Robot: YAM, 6 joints.
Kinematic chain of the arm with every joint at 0, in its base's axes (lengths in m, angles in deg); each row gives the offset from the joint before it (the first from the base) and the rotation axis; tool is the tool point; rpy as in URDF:
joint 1: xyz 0 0 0.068 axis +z
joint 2: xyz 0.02 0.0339 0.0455 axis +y
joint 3: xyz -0.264 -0.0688 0 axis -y
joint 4: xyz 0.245 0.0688 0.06 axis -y
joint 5: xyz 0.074 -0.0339 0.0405 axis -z
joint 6: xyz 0.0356 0 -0.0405 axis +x
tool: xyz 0 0 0 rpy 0 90 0
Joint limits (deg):
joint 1: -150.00..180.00
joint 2: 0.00..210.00
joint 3: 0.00..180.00
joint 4: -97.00..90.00
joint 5: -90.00..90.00
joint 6: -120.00..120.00
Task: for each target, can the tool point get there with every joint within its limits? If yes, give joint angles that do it. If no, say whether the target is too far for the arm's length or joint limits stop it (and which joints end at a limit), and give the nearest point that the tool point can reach.
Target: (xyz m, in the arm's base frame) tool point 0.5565 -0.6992 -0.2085
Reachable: no: too far | nearest point 0.3781 -0.4751 -0.1029 | short by 0.305 m
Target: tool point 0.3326 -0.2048 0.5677
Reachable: yes | joints -29.03 106.67 129.14 7.37 29.71 -71.44
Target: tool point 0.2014 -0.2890 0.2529
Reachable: yes | joints -58.52 92.10 48.63 43.78 -35.84 48.65
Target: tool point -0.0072 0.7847 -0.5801
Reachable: no: too far | nearest point -0.0046 0.4985 -0.2802 | short by 0.415 m
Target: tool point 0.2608 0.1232 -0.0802
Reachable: yes | joints 27.16 143.10 53.95 -4.27 15.40 -74.14
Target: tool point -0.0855 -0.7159 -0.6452
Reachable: no: too far | nearest point -0.0553 -0.4631 -0.3075 | short by 0.423 m
